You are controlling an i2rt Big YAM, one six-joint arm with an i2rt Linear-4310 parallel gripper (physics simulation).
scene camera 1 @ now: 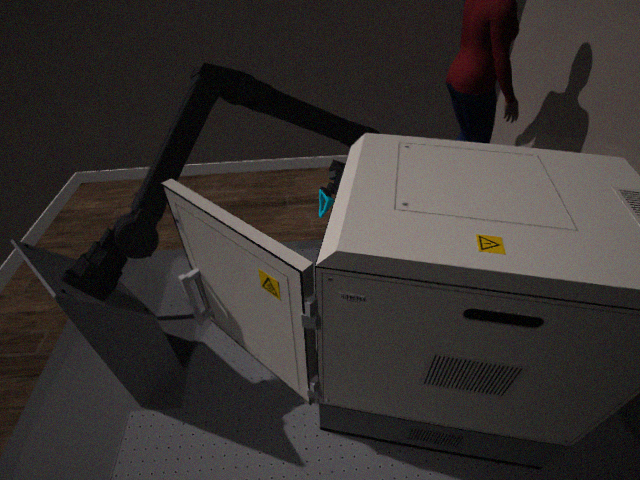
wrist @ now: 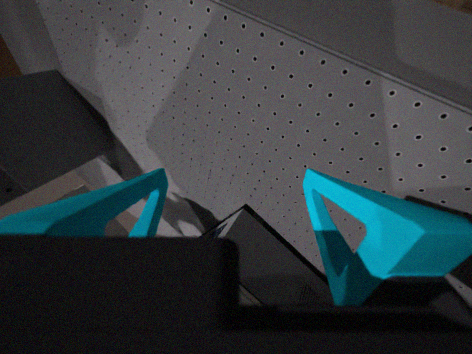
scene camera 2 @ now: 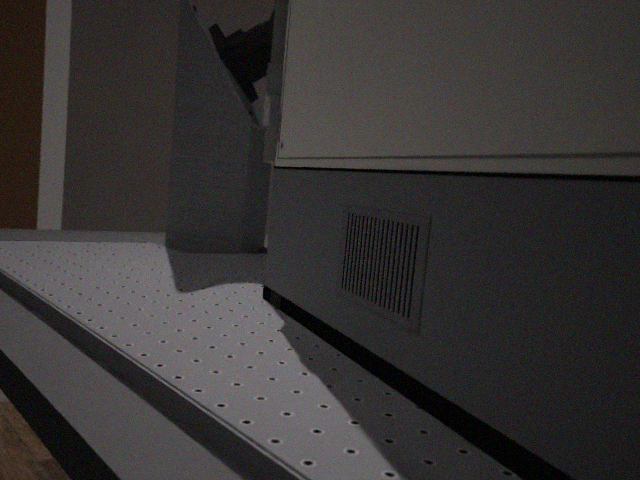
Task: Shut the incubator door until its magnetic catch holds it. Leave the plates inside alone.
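Note:
The white incubator stands at the right in the first scene view. Its door stands wide open, hinged at the near front edge, with a pale handle and a yellow warning label on the face toward the camera. My gripper is open, with its cyan fingertips far apart and nothing between them. In the first scene view it is partly hidden by the incubator's top front edge, beyond the door and apart from it. The plates inside do not show.
A grey upright panel stands at the left, near my arm's base and the door. The perforated bench top lies below. A person in red is in the background.

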